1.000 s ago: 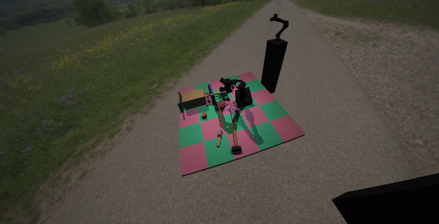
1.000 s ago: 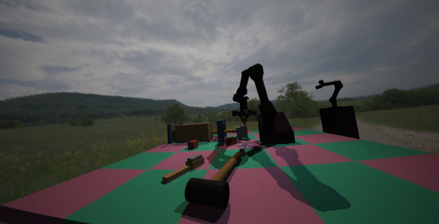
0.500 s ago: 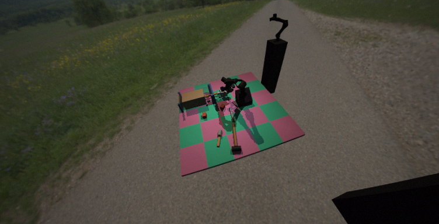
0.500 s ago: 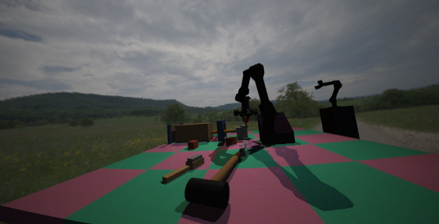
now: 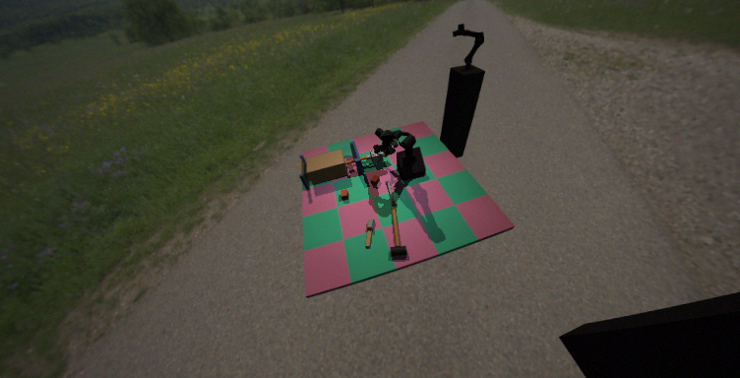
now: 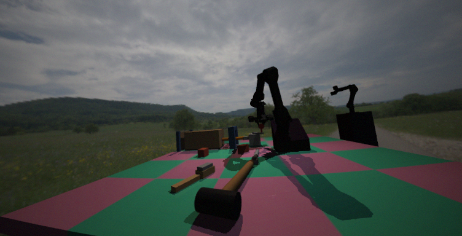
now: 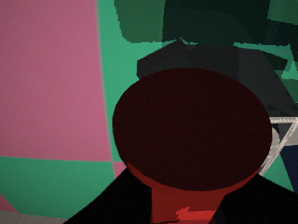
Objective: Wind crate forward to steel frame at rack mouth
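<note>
My gripper tip is now 220 mm short of the frame, 60 mm to the left of it and 30 mm above it. Also, from my gripper tip: grey winch: 40 mm ahead, 70 mm to the right, 100 mm below; then red knob: 20 mm to the left; then winch handle: 20 mm ahead, 10 mm to the right, 30 mm below.
</note>
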